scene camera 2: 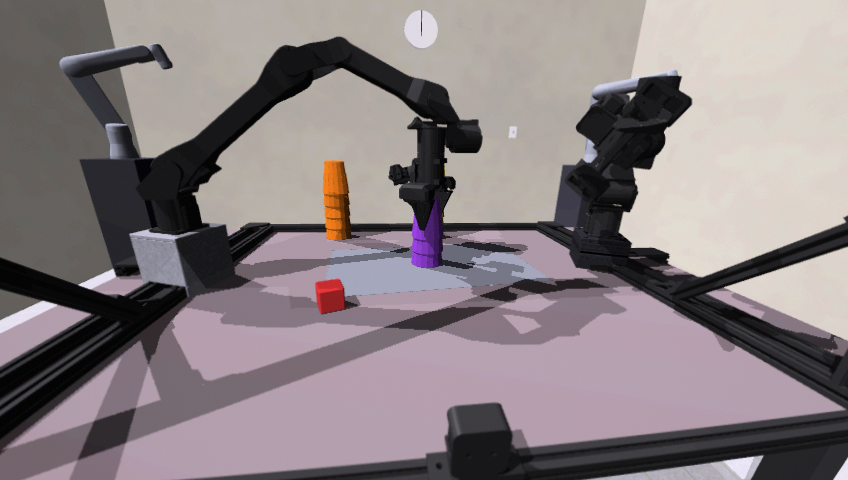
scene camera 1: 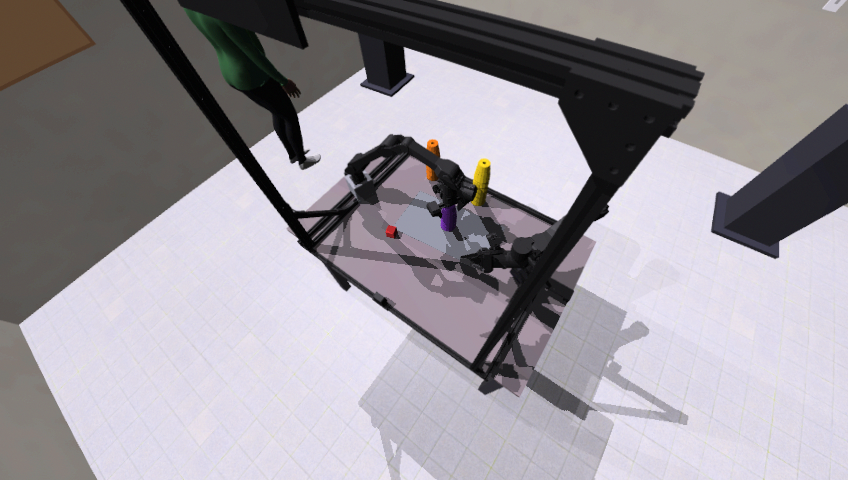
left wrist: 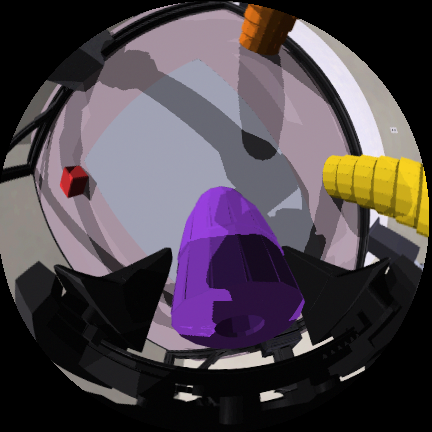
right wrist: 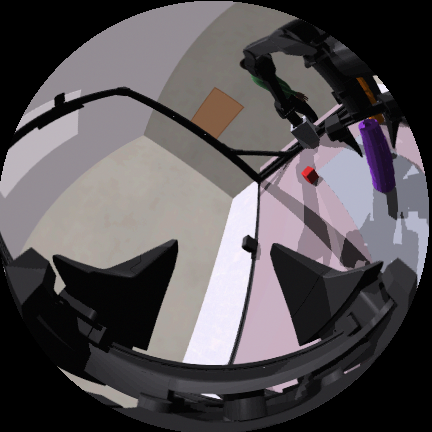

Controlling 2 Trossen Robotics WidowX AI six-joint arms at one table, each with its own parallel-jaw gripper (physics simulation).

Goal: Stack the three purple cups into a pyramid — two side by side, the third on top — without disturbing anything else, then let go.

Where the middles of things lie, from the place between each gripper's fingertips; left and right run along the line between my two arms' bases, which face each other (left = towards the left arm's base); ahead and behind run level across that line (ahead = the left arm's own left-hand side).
Now: left hand 90 mm above the blue-grey mat [scene camera 2: 371, 271] and 10 mm past it. Also, from my left hand: red cube [scene camera 2: 330, 294] (200 mm to the left, 170 mm behind, 70 mm below).
My right gripper is now 260 mm above the blue-grey mat, 240 mm short of it and 180 mm to the right of it. The rest, counted from my right hand: red cube (380 mm to the left, 240 mm below, 80 mm ahead).
